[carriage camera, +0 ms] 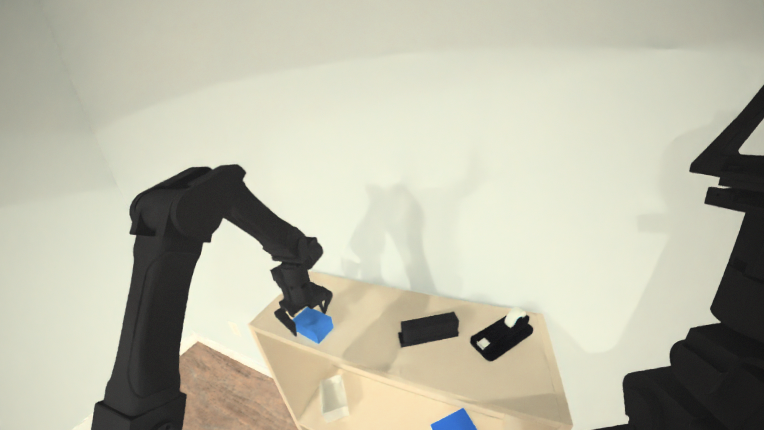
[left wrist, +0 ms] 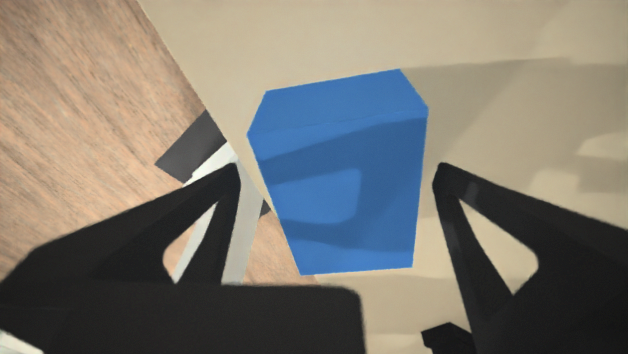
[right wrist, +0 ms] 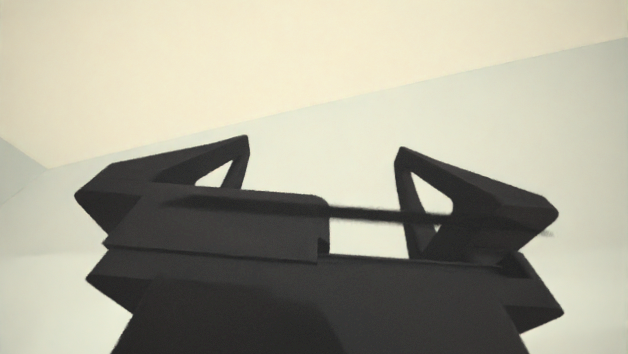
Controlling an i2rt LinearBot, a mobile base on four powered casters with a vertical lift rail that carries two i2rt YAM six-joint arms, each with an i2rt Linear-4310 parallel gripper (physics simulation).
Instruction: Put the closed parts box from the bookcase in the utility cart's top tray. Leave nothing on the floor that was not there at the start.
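Frame: origin at the left arm's base, x ahead, y left, z up, level; millimetres.
Seen in the pictures: left gripper, fingertip midpoint: (carriage camera: 310,323) (left wrist: 335,173); right gripper, fingertip midpoint: (right wrist: 322,149).
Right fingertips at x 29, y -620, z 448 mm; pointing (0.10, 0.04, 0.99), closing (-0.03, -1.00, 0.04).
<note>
Pixels of each thing's top centre, then the offset from my right fingertips to it. "spot": a spot on its surface instead. Level surfaces: height alone.
- blue box at its top centre: (left wrist: 346,214) (carriage camera: 311,318) 528 mm left, 330 mm ahead, 513 mm down
- bookcase's top board at its surface level: 553 mm down
- second blue thing at a spot on its surface: (carriage camera: 454,420) spot: 103 mm left, 324 mm ahead, 1090 mm down
- black block at its top centre: (carriage camera: 428,321) 221 mm left, 287 mm ahead, 499 mm down
- black tape dispenser at its top centre: (carriage camera: 506,317) 38 mm left, 265 mm ahead, 484 mm down
- whitish container at a spot on its surface: (carriage camera: 334,397) spot: 580 mm left, 432 mm ahead, 1085 mm down
A blue box (carriage camera: 312,324) (left wrist: 345,195) with a plain closed top sits near the left front corner of the bookcase's top board (carriage camera: 368,320) (left wrist: 500,30). My left gripper (carriage camera: 310,322) (left wrist: 335,173) is open, with one finger on each side of the box and a gap showing on both sides in the left wrist view. Part of a second blue thing (carriage camera: 454,420) shows at the bottom of the carriage view, in the shelf space below; whether it is open or closed is unclear. My right gripper (right wrist: 322,149) is open and empty, raised away from the bookcase. The utility cart cannot be made out.
A black block (carriage camera: 429,329) and a black tape dispenser (carriage camera: 499,339) stand on the top board, right of the box. A whitish container (carriage camera: 334,397) stands on the shelf below. A pale bar (left wrist: 245,230) and a dark flat piece (left wrist: 192,147) show beyond the board's edge.
</note>
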